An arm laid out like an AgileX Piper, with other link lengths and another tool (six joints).
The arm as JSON. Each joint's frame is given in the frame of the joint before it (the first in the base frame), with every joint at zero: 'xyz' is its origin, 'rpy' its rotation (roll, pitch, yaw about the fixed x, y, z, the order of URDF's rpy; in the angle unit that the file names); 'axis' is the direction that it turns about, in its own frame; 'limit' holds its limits. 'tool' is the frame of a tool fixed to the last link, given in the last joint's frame.
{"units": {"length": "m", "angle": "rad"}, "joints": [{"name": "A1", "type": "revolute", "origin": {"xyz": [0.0, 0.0, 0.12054], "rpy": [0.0, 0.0, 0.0]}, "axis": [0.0, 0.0, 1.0], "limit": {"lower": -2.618, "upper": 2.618}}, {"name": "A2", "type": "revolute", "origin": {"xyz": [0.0, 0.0, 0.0], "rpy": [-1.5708, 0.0, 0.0]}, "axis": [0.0, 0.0, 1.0], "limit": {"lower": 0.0, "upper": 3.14}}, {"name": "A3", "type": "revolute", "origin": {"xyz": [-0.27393, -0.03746, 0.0], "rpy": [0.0, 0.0, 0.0]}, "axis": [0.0, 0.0, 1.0], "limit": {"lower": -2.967, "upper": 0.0}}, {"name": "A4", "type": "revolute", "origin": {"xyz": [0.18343, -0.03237, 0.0], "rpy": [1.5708, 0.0, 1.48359]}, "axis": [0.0, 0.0, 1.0], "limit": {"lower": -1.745, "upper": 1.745}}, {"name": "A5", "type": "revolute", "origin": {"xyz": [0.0, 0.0, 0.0], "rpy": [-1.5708, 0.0, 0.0]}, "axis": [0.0, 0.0, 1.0], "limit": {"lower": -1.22, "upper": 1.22}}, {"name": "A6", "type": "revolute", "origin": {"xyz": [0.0, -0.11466, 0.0], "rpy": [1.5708, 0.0, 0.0]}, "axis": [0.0, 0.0, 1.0], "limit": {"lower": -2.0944, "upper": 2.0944}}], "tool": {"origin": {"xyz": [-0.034, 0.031, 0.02], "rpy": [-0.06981, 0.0, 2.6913]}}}
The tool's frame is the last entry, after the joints.
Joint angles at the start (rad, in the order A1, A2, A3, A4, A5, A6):
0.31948 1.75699 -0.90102 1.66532 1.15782 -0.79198
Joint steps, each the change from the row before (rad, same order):
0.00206 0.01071 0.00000 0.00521 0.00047 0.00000
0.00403 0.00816 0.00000 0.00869 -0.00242 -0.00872
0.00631 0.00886 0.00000 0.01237 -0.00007 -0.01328
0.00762 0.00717 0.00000 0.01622 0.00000 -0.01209
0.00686 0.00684 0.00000 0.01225 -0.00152 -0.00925
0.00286 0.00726 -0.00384 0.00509 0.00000 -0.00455
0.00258 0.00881 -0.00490 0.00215 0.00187 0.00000
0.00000 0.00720 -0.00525 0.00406 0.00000 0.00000
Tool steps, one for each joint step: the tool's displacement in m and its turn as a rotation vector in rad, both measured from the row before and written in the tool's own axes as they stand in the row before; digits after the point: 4 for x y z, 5 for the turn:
0.0001 0.0029 0.0018 0.00057 -0.00192 0.01130
0.0002 0.0017 0.0017 0.00022 0.00191 0.00147
0.0001 0.0009 0.0022 0.00422 0.00237 -0.00142
0.0003 0.0002 0.0021 0.00613 0.00514 -0.00026
0.0000 0.0006 0.0020 0.00316 0.00284 0.00071
0.0006 0.0010 0.0014 0.00172 0.00082 0.00009
0.0005 0.0014 0.0017 0.00250 -0.00247 0.00373
0.0013 0.0015 0.0008 0.00052 0.00267 0.00359

